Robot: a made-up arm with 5 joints.
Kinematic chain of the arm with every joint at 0, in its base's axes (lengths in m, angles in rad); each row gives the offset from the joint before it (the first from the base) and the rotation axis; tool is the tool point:
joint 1: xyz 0 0 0.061 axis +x
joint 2: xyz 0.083 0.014 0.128 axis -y
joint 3: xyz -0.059 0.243 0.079 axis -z
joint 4: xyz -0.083 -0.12 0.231 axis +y
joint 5: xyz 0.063 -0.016 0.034 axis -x
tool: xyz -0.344 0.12 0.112
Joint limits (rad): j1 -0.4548..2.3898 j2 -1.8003..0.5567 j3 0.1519..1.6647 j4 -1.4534..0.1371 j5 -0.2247..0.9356
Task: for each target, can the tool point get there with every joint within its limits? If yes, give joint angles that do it. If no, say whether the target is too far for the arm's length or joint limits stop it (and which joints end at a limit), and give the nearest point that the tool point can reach.
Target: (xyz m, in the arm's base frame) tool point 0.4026 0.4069 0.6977
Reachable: yes | joints 0.3819 -1.3675 1.1809 -0.3146 -0.1307
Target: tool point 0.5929 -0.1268 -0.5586
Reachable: no: joint limits stop it (at a limit: joint 1, joint 3, joint 4, joint 5) | nearest point 0.5916 -0.5609 -0.1513 | short by 0.595 m
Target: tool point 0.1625 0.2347 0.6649
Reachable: yes | joints 0.7437 -0.9594 1.4141 -0.7680 0.6130
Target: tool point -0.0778 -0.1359 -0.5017
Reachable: no: joint limits stop it (at a limit: joint 1, joint 3, joint 4, joint 5) | nearest point -0.0550 -0.4951 -0.0928 | short by 0.545 m
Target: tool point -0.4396 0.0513 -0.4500
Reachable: no: joint limits stop it (at a limit: joint 1, joint 2, joint 3, joint 5) | nearest point -0.3014 0.2374 -0.0538 | short by 0.459 m
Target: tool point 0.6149 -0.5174 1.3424
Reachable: no: too far | nearest point 0.3701 -0.3097 0.8281 | short by 0.606 m
